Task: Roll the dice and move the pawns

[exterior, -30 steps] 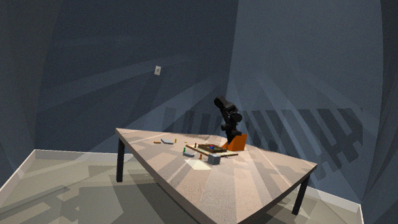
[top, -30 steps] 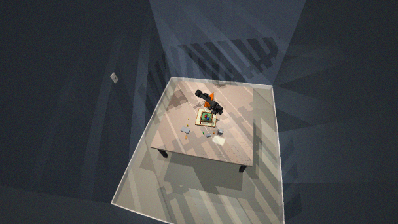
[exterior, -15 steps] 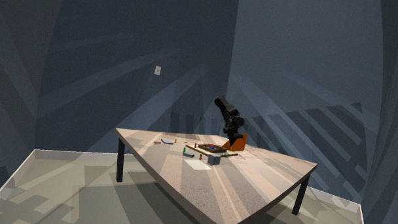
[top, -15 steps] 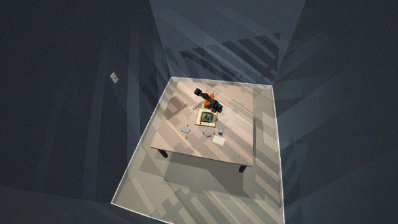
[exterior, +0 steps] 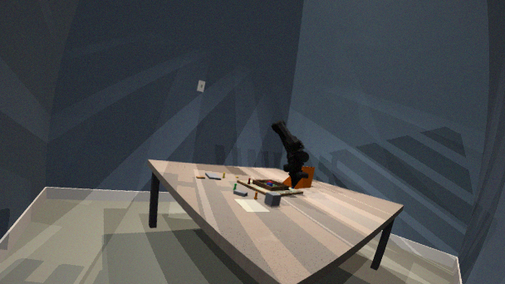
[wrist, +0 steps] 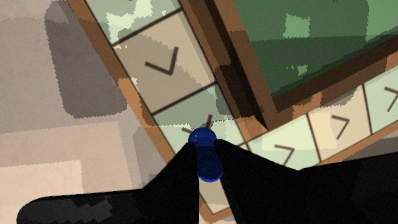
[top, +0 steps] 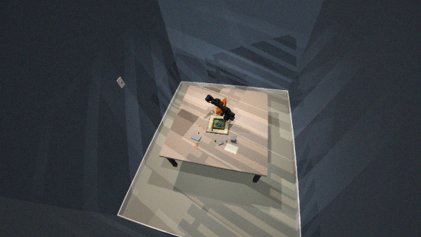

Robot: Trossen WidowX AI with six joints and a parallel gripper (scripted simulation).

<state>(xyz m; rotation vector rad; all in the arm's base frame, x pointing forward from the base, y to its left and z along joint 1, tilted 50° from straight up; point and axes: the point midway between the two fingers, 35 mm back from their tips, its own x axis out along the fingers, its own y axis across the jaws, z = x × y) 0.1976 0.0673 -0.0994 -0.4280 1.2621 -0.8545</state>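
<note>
The blue pawn lies 10 mm above my gripper tip. Also, from my gripper tip: grey block 270 mm ahead, 120 mm to the left, 10 mm below; green tray 70 mm ahead, 110 mm to the right, 30 mm below; red pawn 190 mm ahead, 170 mm to the right, 10 mm below.
</note>
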